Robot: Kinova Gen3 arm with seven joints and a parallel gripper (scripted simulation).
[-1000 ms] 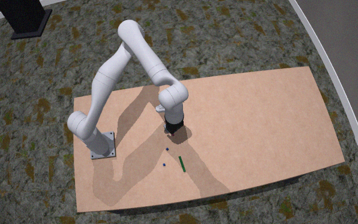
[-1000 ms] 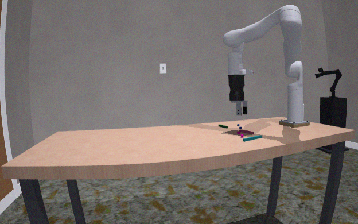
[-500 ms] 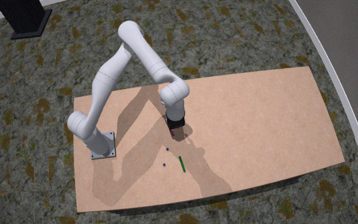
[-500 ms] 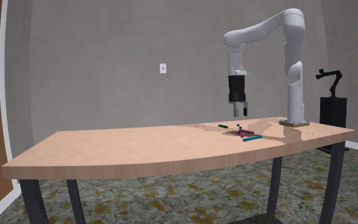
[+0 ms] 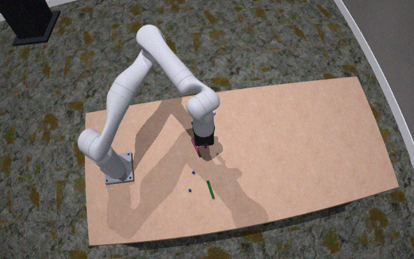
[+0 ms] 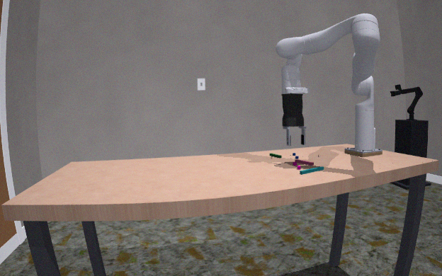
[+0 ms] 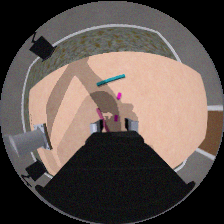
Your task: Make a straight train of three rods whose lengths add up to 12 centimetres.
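Now: hand 3 cm past the pink rod and 8 cm above it. Round my hand: turquoise rod (1 cm behind, 13 cm to the left, 8 cm below); then green rod (3 cm ahead, 19 cm to the right, 8 cm below).
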